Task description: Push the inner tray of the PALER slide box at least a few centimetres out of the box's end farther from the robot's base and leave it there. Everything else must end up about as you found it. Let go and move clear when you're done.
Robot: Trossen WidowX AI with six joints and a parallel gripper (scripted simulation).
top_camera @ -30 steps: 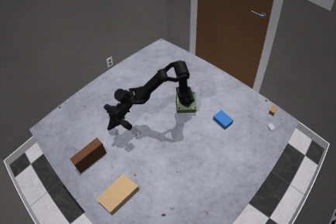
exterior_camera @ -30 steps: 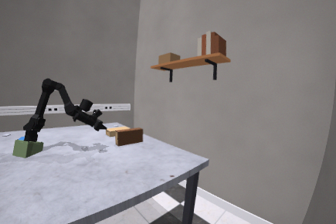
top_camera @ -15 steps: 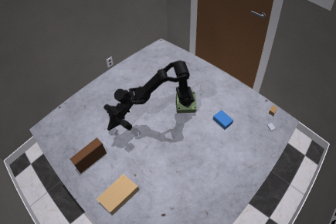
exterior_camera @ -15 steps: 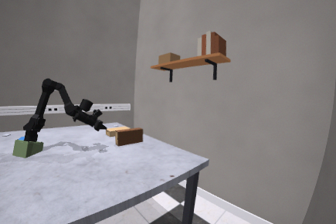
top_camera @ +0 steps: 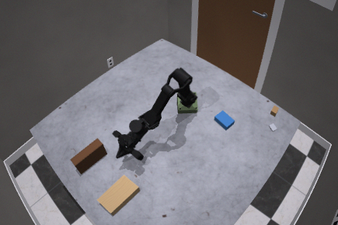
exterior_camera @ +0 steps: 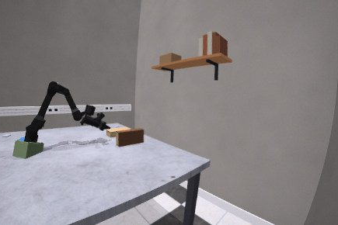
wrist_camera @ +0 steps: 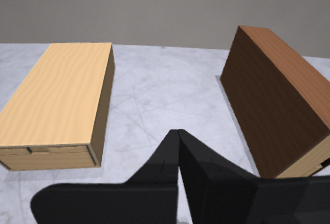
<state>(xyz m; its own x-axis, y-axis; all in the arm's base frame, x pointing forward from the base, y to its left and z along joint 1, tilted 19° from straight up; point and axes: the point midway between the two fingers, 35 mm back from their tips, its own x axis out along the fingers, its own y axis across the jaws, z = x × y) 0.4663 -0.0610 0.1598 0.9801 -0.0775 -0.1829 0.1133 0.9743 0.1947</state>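
Now: hand 16 cm short of the paler slide box, 11 cm to the right of it and 9 cm above it. From my hand the other things lie so: blue block (55 cm behind, 25 cm to the left, 10 cm below); darker brown slide box (12 cm ahead, 15 cm to the right, 6 cm below); inner tray (16 cm ahead, 11 cm to the left, 9 cm below).
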